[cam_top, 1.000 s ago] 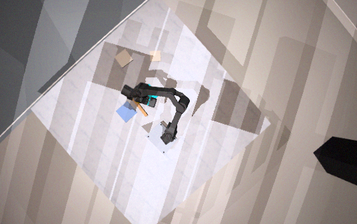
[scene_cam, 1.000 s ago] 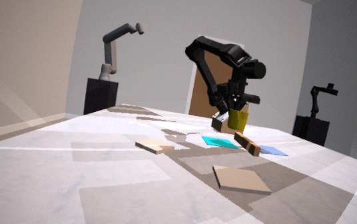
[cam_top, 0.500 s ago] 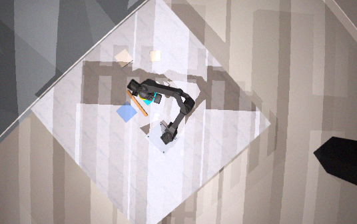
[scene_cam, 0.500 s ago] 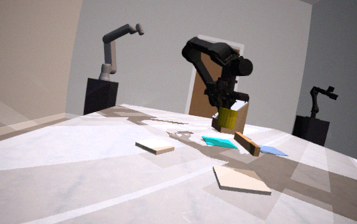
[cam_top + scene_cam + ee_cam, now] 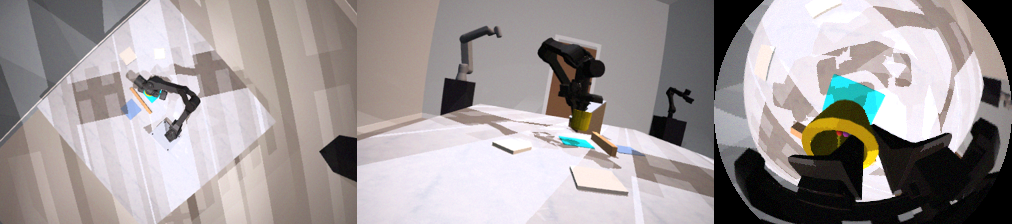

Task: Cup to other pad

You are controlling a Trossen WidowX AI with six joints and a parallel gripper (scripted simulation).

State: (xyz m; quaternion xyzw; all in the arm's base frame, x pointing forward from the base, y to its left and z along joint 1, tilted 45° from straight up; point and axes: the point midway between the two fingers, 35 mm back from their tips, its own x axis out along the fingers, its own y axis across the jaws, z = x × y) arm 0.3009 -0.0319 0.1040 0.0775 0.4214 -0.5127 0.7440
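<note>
The cyan pad lies 9 cm below my gripper tip, 2 cm to the left of it and 2 cm ahead of it. Round my gripper tip: yellow cup (2 cm to the left, 2 cm ahead); then wooden bar (12 cm to the left, 8 cm below, 2 cm ahead); then pale blue pad (22 cm to the left, 9 cm below, 2 cm ahead).
</note>
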